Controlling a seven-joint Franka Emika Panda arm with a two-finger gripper.
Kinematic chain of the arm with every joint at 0, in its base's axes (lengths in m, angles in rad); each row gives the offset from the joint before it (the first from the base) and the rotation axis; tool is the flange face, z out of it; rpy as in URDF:
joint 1: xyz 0 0 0.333 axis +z
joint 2: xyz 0 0 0 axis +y
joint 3: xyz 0 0 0.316 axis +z
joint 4: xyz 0.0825 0 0 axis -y
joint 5: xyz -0.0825 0 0.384 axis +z
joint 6: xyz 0 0 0 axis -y
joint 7: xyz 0.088 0 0 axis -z
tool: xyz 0 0 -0.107 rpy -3.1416 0 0
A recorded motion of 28 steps. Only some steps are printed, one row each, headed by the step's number.
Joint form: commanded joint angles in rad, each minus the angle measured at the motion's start. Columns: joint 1, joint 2, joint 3, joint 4, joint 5, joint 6, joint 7.
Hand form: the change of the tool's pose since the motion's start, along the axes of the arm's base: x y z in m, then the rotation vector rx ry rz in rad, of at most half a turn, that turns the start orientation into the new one. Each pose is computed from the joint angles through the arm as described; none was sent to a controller.
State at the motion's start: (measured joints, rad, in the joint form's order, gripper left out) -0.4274 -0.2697 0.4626 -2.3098 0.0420 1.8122 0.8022
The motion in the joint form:
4: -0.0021 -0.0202 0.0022 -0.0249 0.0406 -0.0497 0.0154
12: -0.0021 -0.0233 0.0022 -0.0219 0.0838 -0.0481 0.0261
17: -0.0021 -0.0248 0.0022 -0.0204 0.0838 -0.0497 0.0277
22: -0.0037 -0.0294 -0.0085 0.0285 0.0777 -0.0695 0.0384
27: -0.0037 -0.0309 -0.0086 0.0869 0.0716 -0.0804 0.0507
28: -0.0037 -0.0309 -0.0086 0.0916 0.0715 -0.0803 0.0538
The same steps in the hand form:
4: -0.0138 0.0027 -0.0060 0.0225 0.0535 -0.0406
12: -0.0130 0.0068 -0.0036 0.0569 0.0442 -0.0699
17: -0.0129 0.0069 -0.0025 0.0560 0.0428 -0.0712
22: -0.0046 0.0042 0.0199 0.0514 0.0083 -0.0838
27: 0.0056 0.0071 0.0456 0.0451 -0.0403 -0.0849
28: 0.0065 0.0074 0.0477 0.0445 -0.0452 -0.0871

